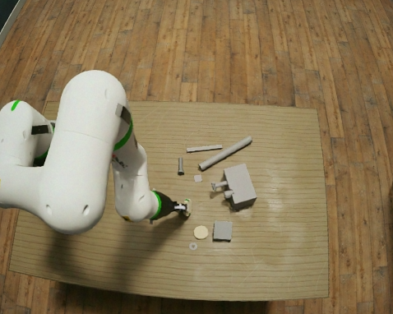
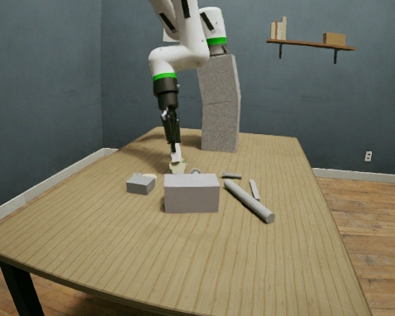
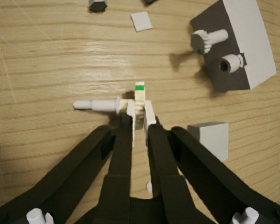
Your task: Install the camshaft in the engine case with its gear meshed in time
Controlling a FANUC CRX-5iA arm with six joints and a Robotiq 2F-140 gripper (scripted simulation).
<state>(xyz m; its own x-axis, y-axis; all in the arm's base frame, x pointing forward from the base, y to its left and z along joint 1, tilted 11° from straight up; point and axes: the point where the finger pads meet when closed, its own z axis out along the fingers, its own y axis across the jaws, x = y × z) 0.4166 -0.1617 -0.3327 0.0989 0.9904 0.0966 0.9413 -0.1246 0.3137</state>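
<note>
Right now the tan disc is 8 cm to the right of my hand, 8 cm below it and 7 cm ahead of it. From my hand the other things lie so: grey block 15 cm ahead, 8 cm to the right, 7 cm below; then small square 15 cm to the left, 9 cm below, 6 cm ahead; then short pin 19 cm to the left, 8 cm below, 1 cm behind.
</note>
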